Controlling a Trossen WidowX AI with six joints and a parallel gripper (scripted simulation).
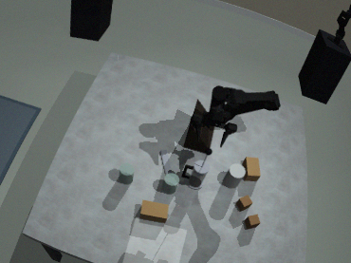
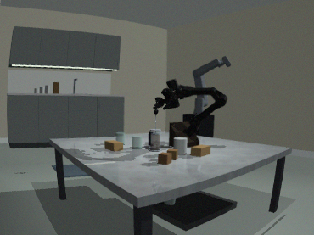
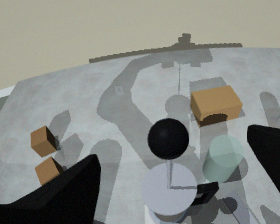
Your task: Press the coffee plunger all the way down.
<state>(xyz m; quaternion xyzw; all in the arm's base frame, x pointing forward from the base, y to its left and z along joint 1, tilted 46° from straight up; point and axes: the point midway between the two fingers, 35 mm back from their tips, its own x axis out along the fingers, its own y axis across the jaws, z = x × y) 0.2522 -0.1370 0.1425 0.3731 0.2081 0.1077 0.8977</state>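
The coffee press is 20 mm ahead of my gripper tip, 10 mm to the right of it and 140 mm below it. From my gripper tip the other things lie so: white cylinder (30 mm behind, 170 mm to the left, 210 mm below).
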